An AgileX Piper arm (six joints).
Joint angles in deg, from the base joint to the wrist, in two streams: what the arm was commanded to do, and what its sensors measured. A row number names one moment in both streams.
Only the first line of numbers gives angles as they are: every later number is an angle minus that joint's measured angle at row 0.
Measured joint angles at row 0:
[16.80 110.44 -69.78 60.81 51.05 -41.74]
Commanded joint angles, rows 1 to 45:
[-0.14 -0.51 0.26 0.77 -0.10 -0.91]
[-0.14 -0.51 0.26 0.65 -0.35 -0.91]
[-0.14 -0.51 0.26 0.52 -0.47 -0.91]
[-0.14 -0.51 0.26 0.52 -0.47 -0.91]
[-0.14 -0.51 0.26 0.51 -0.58 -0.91]
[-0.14 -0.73 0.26 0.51 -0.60 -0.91]
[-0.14 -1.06 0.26 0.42 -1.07 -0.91]
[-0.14 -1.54 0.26 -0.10 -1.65 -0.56]
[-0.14 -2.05 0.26 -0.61 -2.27 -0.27]
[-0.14 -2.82 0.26 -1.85 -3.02 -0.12]
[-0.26 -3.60 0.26 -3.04 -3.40 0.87]
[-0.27 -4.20 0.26 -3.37 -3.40 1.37]
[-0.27 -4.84 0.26 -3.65 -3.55 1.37]
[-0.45 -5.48 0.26 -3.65 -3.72 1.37]
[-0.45 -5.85 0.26 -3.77 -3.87 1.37]
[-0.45 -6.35 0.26 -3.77 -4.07 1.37]
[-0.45 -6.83 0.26 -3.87 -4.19 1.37]
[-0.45 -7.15 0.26 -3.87 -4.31 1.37]
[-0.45 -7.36 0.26 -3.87 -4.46 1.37]
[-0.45 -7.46 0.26 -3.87 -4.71 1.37]
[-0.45 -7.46 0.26 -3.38 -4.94 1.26]
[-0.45 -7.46 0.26 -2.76 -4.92 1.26]
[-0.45 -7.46 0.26 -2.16 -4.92 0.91]
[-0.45 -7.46 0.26 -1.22 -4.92 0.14]
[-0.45 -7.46 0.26 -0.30 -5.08 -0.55]
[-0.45 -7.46 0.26 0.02 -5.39 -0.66]
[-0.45 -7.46 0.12 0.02 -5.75 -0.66]
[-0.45 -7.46 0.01 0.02 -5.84 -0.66]
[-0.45 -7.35 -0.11 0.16 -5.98 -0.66]
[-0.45 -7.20 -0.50 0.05 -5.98 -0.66]
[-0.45 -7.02 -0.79 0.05 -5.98 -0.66]
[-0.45 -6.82 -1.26 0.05 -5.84 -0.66]
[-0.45 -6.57 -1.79 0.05 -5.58 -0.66]
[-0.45 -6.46 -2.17 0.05 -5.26 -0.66]
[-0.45 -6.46 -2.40 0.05 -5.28 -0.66]
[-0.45 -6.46 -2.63 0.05 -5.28 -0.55]
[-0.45 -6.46 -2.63 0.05 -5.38 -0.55]
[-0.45 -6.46 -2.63 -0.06 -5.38 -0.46]
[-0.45 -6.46 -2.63 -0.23 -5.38 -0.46]
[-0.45 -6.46 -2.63 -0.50 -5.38 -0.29]
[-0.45 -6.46 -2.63 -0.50 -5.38 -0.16]
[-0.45 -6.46 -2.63 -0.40 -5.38 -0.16]
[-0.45 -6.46 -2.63 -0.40 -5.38 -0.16]
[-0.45 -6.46 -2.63 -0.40 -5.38 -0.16]
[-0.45 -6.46 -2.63 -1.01 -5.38 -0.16]
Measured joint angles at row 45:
[-0.09 -6.45 -2.23 -0.41 -5.45 0.02]
